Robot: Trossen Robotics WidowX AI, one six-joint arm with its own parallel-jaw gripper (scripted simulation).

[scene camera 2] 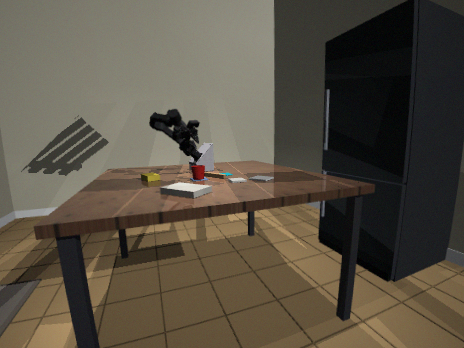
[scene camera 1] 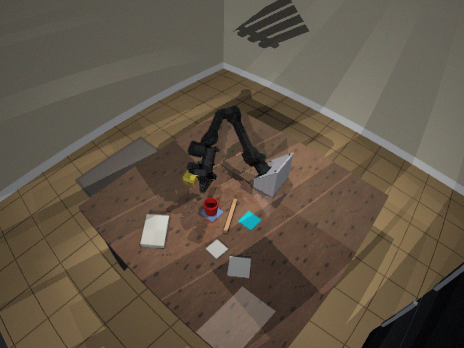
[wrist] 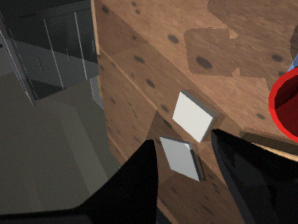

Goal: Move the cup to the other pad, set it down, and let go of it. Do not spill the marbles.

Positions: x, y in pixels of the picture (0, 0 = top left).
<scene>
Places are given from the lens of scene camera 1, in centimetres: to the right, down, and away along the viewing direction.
flat white box (scene camera 1: 155, 231): -38, 28, 145
</scene>
